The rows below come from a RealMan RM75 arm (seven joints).
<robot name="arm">
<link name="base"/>
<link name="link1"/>
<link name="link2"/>
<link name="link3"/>
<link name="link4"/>
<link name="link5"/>
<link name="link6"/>
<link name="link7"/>
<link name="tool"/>
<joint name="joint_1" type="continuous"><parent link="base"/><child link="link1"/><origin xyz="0.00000 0.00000 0.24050"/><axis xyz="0 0 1"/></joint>
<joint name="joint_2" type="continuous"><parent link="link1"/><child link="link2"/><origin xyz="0.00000 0.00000 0.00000"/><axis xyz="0 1 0"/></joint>
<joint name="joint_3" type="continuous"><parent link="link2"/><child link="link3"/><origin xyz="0.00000 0.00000 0.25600"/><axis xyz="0 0 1"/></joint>
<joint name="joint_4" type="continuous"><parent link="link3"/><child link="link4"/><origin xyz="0.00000 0.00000 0.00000"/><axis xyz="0 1 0"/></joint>
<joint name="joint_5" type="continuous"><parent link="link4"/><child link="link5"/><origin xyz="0.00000 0.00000 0.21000"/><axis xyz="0 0 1"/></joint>
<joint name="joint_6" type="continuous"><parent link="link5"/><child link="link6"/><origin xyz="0.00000 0.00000 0.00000"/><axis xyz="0 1 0"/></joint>
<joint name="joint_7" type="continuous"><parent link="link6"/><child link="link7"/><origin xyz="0.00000 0.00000 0.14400"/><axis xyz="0 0 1"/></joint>
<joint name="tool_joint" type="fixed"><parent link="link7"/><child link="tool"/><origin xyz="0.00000 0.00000 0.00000"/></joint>
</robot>
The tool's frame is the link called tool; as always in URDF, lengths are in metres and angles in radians. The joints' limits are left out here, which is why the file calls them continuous.
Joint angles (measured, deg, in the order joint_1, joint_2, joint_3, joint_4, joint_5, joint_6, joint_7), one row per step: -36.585, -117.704, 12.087, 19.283, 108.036, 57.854, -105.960; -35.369, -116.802, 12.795, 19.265, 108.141, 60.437, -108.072; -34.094, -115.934, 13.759, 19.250, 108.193, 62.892, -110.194; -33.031, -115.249, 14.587, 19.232, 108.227, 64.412, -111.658; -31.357, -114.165, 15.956, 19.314, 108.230, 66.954, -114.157; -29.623, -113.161, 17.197, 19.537, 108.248, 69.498, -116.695; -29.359, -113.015, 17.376, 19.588, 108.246, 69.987, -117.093; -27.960, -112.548, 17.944, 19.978, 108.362, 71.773, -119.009; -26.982, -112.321, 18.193, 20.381, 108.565, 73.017, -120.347; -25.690, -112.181, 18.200, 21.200, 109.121, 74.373, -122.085; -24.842, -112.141, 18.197, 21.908, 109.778, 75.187, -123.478; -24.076, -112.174, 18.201, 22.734, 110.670, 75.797, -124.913; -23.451, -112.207, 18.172, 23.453, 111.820, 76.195, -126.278; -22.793, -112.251, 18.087, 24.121, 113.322, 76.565, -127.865; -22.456, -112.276, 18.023, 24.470, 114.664, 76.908, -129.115; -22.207, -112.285, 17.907, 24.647, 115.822, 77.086, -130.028; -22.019, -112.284, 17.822, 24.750, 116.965, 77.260, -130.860
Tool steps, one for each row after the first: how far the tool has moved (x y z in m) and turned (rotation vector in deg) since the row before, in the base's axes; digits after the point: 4 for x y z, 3 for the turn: -0.0041, -0.0066, 0.0053, -0.930, -1.841, -0.315; -0.0043, -0.0073, 0.0045, -1.166, -1.711, -0.198; -0.0046, -0.0061, 0.0035, -0.896, -0.953, 0.162; -0.0067, -0.0099, 0.0058, -1.517, -1.648, 0.256; -0.0068, -0.0106, 0.0059, -1.515, -1.696, 0.437; -0.0008, -0.0017, 0.0009, -0.253, -0.318, -0.004; -0.0053, -0.0090, 0.0035, -0.993, -1.404, 0.663; -0.0035, -0.0064, 0.0022, -0.674, -0.959, 0.496; -0.0052, -0.0084, 0.0030, -0.724, -0.989, 0.921; -0.0036, -0.0057, 0.0017, -0.695, -0.566, 0.775; -0.0035, -0.0053, 0.0012, -0.829, -0.337, 0.868; -0.0034, -0.0048, 0.0004, -1.001, -0.136, 0.929; -0.0039, -0.0056, -0.0004, -1.313, -0.184, 1.198; -0.0021, -0.0038, -0.0013, -1.268, -0.226, 0.811; -0.0020, -0.0031, -0.0013, -1.027, -0.113, 0.723; -0.0017, -0.0029, -0.0015, -1.055, -0.096, 0.638
